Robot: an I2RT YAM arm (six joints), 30 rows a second.
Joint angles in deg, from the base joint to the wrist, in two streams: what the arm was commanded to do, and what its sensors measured. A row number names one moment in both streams.
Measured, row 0:
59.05 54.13 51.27 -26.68 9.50 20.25
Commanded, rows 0 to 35:
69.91 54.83 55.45 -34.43 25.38 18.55
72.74 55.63 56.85 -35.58 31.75 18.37
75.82 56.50 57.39 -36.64 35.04 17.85
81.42 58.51 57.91 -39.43 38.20 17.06
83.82 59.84 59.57 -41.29 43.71 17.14
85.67 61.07 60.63 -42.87 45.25 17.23
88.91 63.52 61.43 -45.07 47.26 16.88
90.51 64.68 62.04 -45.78 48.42 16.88
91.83 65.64 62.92 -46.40 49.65 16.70
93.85 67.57 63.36 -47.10 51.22 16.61
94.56 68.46 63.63 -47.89 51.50 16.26
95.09 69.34 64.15 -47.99 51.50 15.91
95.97 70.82 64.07 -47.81 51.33 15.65
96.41 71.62 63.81 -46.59 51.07 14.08
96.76 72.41 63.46 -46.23 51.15 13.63
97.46 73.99 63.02 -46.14 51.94 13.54
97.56 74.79 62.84 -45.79 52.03 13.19
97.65 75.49 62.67 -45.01 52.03 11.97
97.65 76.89 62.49 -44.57 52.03 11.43
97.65 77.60 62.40 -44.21 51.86 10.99
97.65 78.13 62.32 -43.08 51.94 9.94
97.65 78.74 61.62 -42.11 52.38 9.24
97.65 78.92 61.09 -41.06 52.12 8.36
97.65 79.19 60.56 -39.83 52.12 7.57
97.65 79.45 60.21 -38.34 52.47 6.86
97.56 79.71 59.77 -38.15 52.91 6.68
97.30 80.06 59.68 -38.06 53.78 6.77
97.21 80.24 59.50 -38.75 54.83 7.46
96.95 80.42 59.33 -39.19 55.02 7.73
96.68 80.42 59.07 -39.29 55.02 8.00
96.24 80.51 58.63 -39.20 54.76 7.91
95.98 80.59 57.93 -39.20 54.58 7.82
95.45 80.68 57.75 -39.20 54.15 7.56
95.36 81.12 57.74 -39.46 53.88 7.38
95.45 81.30 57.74 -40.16 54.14 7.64
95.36 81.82 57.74 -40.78 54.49 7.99
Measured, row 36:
95.90 80.68 58.50 -38.96 52.56 8.27
